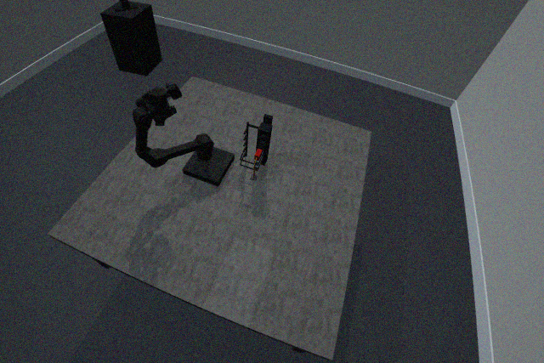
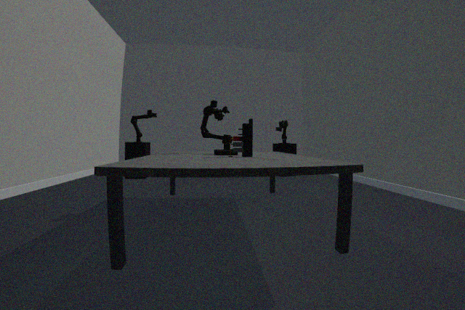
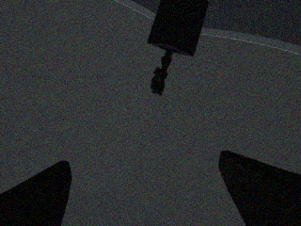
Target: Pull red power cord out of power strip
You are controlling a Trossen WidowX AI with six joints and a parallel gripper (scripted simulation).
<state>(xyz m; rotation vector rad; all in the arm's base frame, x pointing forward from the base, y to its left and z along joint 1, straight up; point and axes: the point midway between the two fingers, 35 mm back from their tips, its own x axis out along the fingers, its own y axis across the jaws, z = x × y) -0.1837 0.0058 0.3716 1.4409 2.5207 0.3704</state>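
The red plug is 480 mm ahead of my gripper tip and 260 mm below it.
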